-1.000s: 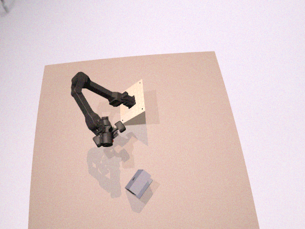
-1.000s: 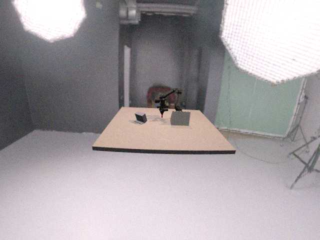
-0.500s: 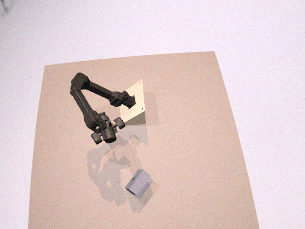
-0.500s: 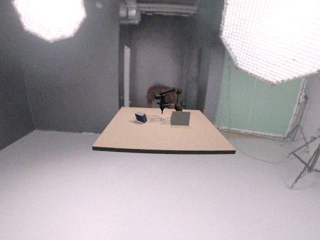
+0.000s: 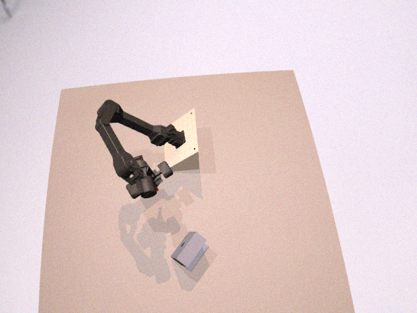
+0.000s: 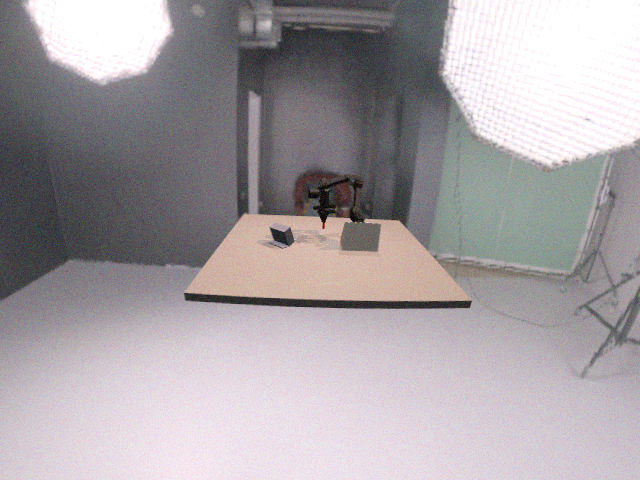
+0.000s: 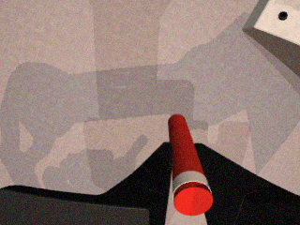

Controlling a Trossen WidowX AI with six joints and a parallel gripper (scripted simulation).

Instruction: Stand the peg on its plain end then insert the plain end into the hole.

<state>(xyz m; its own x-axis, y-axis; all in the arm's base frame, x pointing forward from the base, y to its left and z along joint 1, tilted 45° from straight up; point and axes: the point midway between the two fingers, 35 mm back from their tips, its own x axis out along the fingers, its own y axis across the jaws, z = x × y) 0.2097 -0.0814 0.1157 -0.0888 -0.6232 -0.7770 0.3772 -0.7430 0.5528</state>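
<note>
Right now the grey sloped panel is 270 mm ahead of my gripper tip, 90 mm to the left of it and 50 mm below it. Round my gripper tip: red peg (20 mm above).
</note>
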